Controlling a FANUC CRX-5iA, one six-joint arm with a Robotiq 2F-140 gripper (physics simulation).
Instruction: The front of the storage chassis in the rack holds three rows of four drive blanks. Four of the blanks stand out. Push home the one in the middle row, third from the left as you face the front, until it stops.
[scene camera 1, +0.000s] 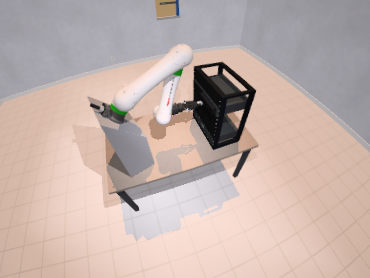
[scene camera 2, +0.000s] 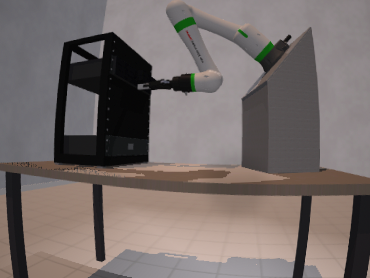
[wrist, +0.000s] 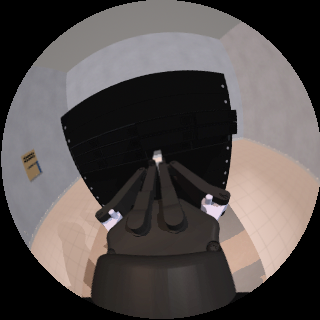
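Pixels of known places: gripper, fingertip midpoint: (scene camera 2: 138, 87) (wrist: 158, 155); arm's base, origin of the base link: (scene camera 1: 113, 117) (scene camera 2: 275, 62).
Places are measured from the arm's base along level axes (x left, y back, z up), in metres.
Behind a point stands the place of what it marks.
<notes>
The black rack (scene camera 1: 218, 131) {x -0.251, y -0.724, z -0.276 m} (scene camera 2: 105, 100) {x 0.251, y -0.765, z -0.253 m} (wrist: 150, 95) {x -0.039, y -0.727, z 0.011 m} stands on the table with its front toward the arm. The storage chassis (wrist: 165, 131) {x -0.046, y -0.679, z -0.073 m} shows as a dark band across the rack front in the wrist view, with faint lines between its drive blanks. Blocks (wrist: 234, 121) {x -0.205, y -0.659, z -0.069 m} at its right end stand out past the rack's right edge. My gripper (scene camera 1: 200, 103) {x -0.024, y -0.714, z -0.128 m} (scene camera 2: 141, 87) {x -0.024, y -0.714, z -0.128 m} (wrist: 158, 155) {x -0.024, y -0.714, z -0.128 m} is shut and empty, its tips pointing at the chassis front, at or just before its lower part. The third blank of the middle row cannot be told apart in the dark, and contact is unclear.
The table (scene camera 1: 175, 172) {x -0.296, y -0.294, z -0.538 m} (scene camera 2: 200, 187) {x 0.519, y -0.347, z -0.551 m} carries the rack and the grey slanted pedestal (scene camera 1: 131, 150) {x -0.153, y -0.030, z -0.217 m} (scene camera 2: 292, 115) {x 0.222, y 0.004, z -0.308 m} of the arm. The white arm (scene camera 1: 150, 80) {x -0.167, y -0.267, z 0.282 m} (scene camera 2: 200, 50) {x -0.007, y -0.386, z 0.060 m} reaches from the pedestal above the table. A lower unit (scene camera 2: 131, 146) {x -0.007, y -0.731, z -0.441 m} sits at the rack's bottom.
</notes>
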